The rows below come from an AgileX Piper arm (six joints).
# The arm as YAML. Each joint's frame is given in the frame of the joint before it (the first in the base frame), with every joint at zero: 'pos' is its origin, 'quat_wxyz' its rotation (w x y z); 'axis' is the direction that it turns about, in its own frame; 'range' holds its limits. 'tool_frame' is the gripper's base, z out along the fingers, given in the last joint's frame.
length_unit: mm
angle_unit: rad
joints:
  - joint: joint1
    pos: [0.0, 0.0, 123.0]
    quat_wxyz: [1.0, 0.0, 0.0, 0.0]
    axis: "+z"
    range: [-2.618, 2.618]
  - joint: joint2
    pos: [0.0, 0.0, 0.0]
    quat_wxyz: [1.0, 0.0, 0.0, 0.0]
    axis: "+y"
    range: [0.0, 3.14]
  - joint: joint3
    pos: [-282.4, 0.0, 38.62]
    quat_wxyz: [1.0, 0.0, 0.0, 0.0]
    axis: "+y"
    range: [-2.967, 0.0]
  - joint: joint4
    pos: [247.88, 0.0, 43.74]
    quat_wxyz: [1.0, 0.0, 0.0, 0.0]
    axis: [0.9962, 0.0, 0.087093]
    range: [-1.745, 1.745]
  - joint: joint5
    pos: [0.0, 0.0, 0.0]
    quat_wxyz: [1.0, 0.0, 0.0, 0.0]
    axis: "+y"
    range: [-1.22, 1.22]
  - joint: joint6
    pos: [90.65, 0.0, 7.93]
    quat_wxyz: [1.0, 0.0, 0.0, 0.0]
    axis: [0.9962, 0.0, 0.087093]
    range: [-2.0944, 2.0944]
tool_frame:
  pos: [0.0, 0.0, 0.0]
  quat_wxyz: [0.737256, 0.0, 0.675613, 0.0]
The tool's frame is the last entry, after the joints.
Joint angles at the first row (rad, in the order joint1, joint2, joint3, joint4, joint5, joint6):
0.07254, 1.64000, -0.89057, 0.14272, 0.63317, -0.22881
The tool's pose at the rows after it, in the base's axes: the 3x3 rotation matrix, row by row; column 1 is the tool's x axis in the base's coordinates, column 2 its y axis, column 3 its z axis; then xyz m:
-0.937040 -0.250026 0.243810; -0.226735 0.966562 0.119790; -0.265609 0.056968 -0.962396; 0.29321 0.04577 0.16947
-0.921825 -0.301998 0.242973; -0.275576 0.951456 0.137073; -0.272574 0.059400 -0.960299; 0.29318 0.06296 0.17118
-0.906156 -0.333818 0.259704; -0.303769 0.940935 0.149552; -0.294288 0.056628 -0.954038; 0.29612 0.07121 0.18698
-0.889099 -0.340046 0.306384; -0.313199 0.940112 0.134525; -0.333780 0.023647 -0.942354; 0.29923 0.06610 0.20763
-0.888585 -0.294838 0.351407; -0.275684 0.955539 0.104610; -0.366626 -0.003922 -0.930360; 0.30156 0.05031 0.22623
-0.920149 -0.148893 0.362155; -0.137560 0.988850 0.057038; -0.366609 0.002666 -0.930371; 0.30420 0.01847 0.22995
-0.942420 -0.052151 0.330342; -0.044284 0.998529 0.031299; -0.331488 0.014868 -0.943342; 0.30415 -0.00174 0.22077
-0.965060 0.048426 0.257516; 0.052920 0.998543 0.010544; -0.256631 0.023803 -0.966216; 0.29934 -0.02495 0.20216
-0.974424 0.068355 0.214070; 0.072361 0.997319 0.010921; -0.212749 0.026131 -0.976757; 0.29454 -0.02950 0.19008
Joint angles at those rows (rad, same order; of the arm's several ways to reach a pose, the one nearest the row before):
0.12796, 1.66941, -0.88966, 0.15096, 0.62260, -0.22886
0.18414, 1.67385, -0.90284, 0.15501, 0.62445, -0.22883
0.20833, 1.65233, -0.94639, 0.15021, 0.66725, -0.22882
0.19594, 1.61236, -0.98467, 0.11251, 0.69970, -0.22109
0.15017, 1.57326, -1.01410, 0.07649, 0.72819, -0.19742
0.04892, 1.56467, -1.02001, 0.05821, 0.74077, -0.13558
-0.01674, 1.58413, -1.00848, 0.05424, 0.74678, -0.09995
-0.09363, 1.61926, -0.97852, 0.05024, 0.75946, -0.07402
-0.11041, 1.63720, -0.95083, 0.05007, 0.75895, -0.07182

